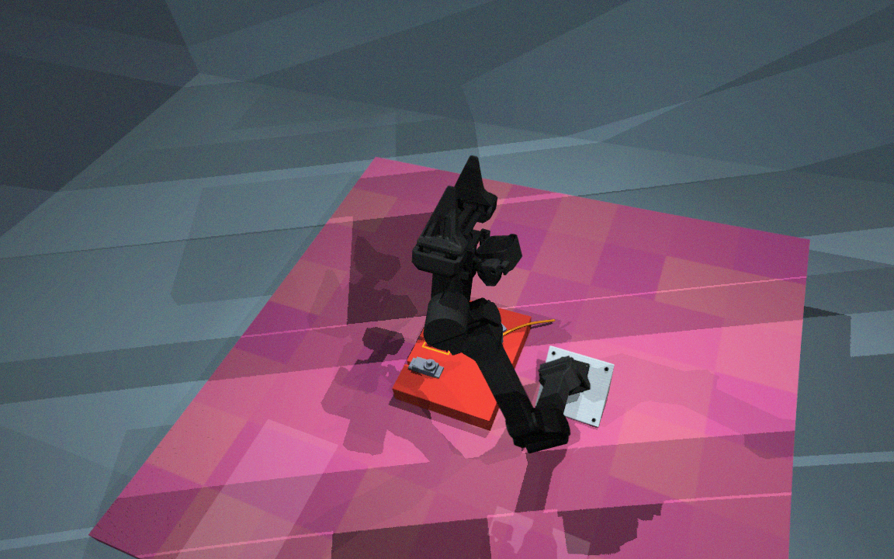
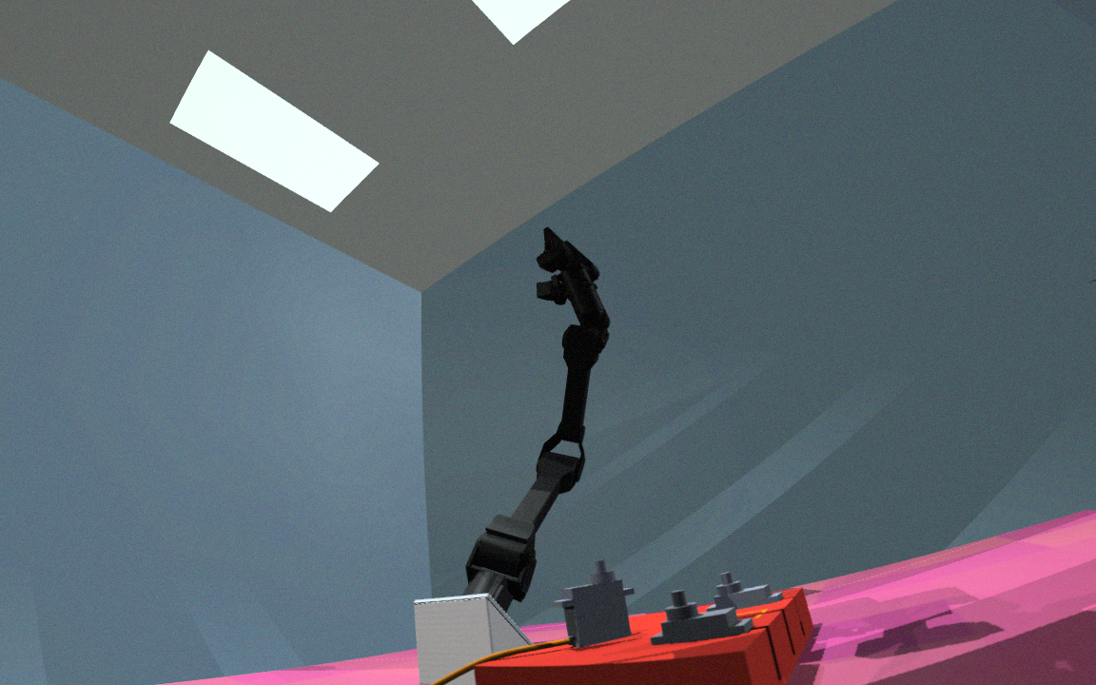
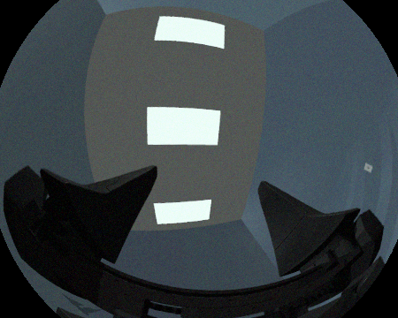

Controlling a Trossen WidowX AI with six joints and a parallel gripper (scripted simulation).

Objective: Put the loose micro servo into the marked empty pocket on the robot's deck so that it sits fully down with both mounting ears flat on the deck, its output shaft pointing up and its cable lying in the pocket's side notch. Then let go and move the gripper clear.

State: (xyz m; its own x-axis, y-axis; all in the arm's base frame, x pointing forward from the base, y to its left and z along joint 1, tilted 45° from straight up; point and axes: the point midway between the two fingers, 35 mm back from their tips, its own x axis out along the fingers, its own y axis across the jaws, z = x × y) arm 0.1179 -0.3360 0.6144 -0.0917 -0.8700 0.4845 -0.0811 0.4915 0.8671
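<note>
Now: the deck 9 cm ahead of my gripper tip, 18 cm to the right of it and 76 cm below it.
</note>
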